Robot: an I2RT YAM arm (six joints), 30 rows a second.
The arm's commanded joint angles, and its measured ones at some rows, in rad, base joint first. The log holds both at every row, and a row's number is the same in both.
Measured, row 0:
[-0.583, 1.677, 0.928, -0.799, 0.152, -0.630]
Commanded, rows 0 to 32:
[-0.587, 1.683, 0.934, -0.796, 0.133, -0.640]
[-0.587, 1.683, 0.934, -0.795, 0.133, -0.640]
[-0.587, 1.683, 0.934, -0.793, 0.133, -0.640]
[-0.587, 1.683, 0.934, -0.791, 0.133, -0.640]
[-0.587, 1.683, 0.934, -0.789, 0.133, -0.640]
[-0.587, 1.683, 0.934, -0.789, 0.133, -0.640]
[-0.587, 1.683, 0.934, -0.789, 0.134, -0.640]
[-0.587, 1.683, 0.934, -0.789, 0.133, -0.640]
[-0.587, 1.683, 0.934, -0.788, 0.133, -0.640]
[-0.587, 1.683, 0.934, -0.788, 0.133, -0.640]
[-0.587, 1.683, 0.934, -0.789, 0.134, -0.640]
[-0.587, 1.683, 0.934, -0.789, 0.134, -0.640]
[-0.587, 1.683, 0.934, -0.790, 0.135, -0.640]
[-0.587, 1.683, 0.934, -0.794, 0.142, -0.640]
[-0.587, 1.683, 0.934, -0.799, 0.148, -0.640]
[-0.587, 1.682, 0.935, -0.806, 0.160, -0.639]
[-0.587, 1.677, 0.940, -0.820, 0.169, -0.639]
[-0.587, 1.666, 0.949, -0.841, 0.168, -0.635]
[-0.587, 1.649, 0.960, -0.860, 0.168, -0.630]
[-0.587, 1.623, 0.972, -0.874, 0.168, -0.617]
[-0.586, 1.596, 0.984, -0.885, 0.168, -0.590]
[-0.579, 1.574, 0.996, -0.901, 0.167, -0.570]
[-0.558, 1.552, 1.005, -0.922, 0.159, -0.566]
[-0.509, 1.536, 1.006, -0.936, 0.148, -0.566]
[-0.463, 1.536, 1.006, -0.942, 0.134, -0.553]
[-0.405, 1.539, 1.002, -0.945, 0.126, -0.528]
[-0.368, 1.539, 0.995, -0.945, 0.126, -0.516]
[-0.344, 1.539, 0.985, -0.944, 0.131, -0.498]
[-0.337, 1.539, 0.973, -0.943, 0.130, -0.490]
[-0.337, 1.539, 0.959, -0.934, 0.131, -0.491]
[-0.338, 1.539, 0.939, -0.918, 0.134, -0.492]
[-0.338, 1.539, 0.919, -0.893, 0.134, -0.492]
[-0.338, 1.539, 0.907, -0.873, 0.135, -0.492]
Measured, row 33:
[-0.340, 1.548, 0.950, -0.908, 0.138, -0.515]
